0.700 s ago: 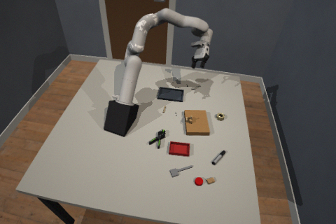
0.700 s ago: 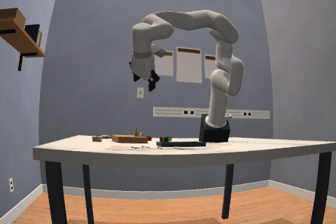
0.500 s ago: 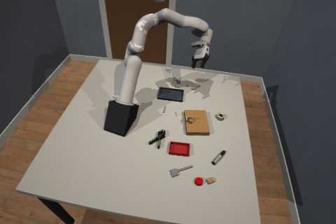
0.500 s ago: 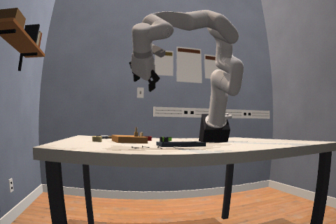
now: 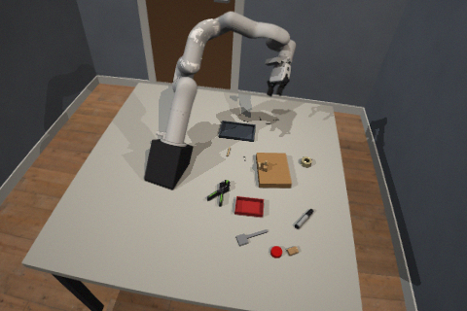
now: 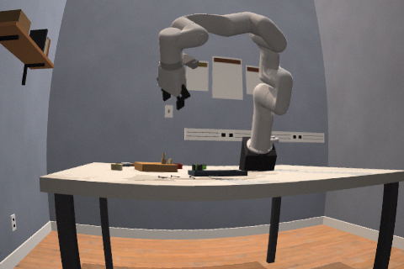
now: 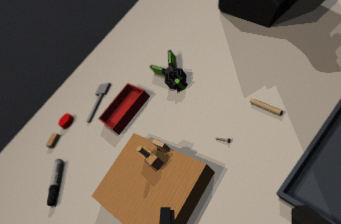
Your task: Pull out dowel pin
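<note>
The dowel pin lies 31 cm to the right of my hand and 20 cm below it. Also, from my hand: dark tray: 17 cm behind, 4 cm to the right, 25 cm below; small wooden block: 31 cm to the right, 22 cm below; loose dowel: 20 cm behind, 21 cm to the right, 26 cm below.
</note>
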